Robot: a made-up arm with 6 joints. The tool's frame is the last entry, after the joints. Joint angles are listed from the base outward. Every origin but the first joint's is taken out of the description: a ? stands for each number. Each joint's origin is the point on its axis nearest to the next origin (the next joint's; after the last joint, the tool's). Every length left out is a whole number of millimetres.
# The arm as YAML. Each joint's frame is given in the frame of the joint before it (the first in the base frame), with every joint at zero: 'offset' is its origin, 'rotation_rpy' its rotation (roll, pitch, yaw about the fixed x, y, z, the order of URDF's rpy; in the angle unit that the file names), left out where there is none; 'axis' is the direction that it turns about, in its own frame. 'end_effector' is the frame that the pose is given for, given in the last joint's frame.
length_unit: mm
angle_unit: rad
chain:
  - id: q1
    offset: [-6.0, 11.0, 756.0]
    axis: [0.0, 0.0, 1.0]
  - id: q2
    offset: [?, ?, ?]
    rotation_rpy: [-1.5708, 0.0, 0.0]
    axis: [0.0, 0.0, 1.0]
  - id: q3
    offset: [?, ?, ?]
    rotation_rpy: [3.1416, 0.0, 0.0]
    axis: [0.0, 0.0, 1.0]
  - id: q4
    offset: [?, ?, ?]
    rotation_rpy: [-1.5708, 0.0, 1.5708]
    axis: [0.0, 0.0, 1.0]
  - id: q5
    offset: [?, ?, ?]
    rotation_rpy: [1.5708, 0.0, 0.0]
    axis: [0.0, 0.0, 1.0]
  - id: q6
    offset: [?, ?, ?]
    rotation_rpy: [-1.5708, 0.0, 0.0]
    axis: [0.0, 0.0, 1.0]
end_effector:
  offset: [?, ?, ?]
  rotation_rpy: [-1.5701, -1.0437, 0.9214]
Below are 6 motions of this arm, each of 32 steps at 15 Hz.
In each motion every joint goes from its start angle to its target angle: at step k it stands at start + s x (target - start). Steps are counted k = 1, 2, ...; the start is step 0. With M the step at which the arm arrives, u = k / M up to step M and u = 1 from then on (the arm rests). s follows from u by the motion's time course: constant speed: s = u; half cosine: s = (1 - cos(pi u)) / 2; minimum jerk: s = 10 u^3 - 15 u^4 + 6 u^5.
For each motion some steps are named. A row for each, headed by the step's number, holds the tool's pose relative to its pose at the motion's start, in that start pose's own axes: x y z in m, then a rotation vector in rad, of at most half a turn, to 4 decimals.
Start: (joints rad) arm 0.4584 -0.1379 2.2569 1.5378 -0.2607 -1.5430
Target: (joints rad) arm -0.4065 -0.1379 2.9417 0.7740 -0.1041 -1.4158
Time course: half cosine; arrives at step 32
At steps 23, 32:
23: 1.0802 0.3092 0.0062 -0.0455 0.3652 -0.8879
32: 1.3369 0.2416 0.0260 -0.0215 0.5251 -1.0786

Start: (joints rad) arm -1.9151 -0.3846 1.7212 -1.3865 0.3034 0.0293
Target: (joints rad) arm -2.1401 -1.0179 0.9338 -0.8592 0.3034 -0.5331
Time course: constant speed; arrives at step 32
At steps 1, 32:
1: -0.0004 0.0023 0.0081 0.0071 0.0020 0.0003
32: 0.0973 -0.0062 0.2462 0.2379 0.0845 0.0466

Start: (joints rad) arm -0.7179 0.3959 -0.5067 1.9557 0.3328 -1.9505
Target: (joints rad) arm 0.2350 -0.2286 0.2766 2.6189 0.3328 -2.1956
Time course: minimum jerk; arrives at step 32
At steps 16, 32:
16: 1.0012 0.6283 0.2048 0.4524 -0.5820 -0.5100
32: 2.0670 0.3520 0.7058 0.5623 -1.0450 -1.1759

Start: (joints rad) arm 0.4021 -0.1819 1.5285 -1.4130 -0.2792 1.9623
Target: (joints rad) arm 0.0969 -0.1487 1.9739 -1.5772 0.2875 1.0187
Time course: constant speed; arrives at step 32
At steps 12, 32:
12: 0.0779 0.0421 -0.1969 -0.3485 -0.0514 0.1270
32: 0.3008 0.1723 -0.4627 -1.0055 -0.1698 0.0844

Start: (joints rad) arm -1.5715 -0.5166 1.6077 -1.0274 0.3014 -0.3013
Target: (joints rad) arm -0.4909 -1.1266 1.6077 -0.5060 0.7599 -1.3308
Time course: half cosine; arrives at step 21
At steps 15, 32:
15: 0.7579 0.6735 -1.0408 -0.9835 0.0705 -1.1182
32: 1.0226 0.6120 -1.3331 -1.0564 0.0515 -1.4291

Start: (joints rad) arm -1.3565 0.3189 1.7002 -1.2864 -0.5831 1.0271
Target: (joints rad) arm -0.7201 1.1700 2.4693 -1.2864 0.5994 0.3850
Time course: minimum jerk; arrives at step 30
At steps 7, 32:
7: -0.0263 -0.0143 0.0392 -0.1370 -0.0281 0.0083
32: -0.0483 0.0422 0.5951 -1.5823 -0.2703 0.1029

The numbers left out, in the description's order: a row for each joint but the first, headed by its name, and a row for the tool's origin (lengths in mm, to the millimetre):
q2: 212.0 -10.0 0.0
q3: 11.0 -544.0 0.0
q4: 1294.0 267.0 0.0
q5: 9.0 -34.0 0.0
q6: 12.0 -94.0 0.0
tool: -11.0 2.0 0.0

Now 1 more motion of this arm.
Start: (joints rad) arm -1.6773 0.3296 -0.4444 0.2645 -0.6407 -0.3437
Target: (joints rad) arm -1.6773 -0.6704 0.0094 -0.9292 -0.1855 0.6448
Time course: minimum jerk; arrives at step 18
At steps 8, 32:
8: 0.6763 -0.3364 -0.1994 -0.2118 -0.2982 -0.6979
32: 1.3537 -1.3438 0.1021 -0.6667 -0.9412 -1.6160

